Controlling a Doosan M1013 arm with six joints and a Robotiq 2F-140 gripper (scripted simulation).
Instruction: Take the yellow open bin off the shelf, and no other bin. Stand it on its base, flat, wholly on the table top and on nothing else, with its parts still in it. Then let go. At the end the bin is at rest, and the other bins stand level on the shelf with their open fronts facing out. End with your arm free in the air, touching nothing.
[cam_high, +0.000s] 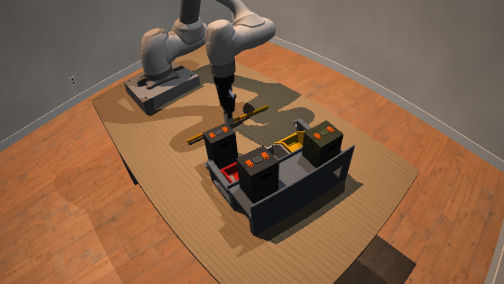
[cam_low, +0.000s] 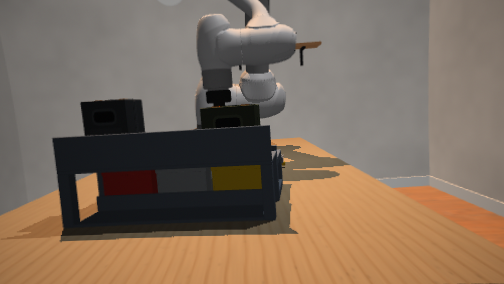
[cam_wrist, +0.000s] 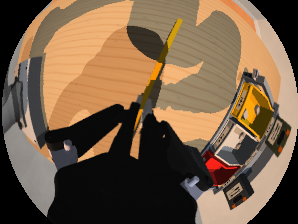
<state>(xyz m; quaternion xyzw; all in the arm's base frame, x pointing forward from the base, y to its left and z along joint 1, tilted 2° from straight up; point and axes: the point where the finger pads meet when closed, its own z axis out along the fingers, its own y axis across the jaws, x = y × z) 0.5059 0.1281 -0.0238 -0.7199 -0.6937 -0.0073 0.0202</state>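
Now: hand 310 mm short of the yellow open bin and 100 mm to the right of it. From my hand the other things lie so: thin yellow bar 30 mm below; then red bin 300 mm ahead, 120 mm to the right; then grey bin 310 mm ahead, 10 mm to the right.
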